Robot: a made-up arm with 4 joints.
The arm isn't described. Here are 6 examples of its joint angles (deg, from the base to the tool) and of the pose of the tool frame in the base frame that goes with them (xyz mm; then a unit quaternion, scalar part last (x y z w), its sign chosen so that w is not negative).
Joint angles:
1: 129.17 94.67 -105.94 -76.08
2: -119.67 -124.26 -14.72 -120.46
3: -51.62 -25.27 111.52 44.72
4: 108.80 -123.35 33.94 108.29
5: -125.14 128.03 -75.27 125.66
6: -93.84 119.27 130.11 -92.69
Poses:
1: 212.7 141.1 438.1 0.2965 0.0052 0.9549 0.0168
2: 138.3 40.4 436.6 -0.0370 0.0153 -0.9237 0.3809
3: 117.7 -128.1 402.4 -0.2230 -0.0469 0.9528 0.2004
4: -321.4 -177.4 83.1 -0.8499 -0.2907 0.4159 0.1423
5: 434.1 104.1 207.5 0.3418 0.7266 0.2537 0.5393
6: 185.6 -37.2 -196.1 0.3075 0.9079 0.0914 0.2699
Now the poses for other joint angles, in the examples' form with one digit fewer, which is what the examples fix.
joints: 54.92 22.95 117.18 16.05
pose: 210 -137 280 0.253 0.109 0.882 0.382
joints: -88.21 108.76 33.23 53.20
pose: 246 -177 -171 0.677 0.721 0.101 0.108
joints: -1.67 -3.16 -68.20 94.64
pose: -211 130 342 0.003 0.013 0.229 0.973
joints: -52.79 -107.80 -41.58 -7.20
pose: 210 168 309 -0.191 0.421 -0.366 0.808
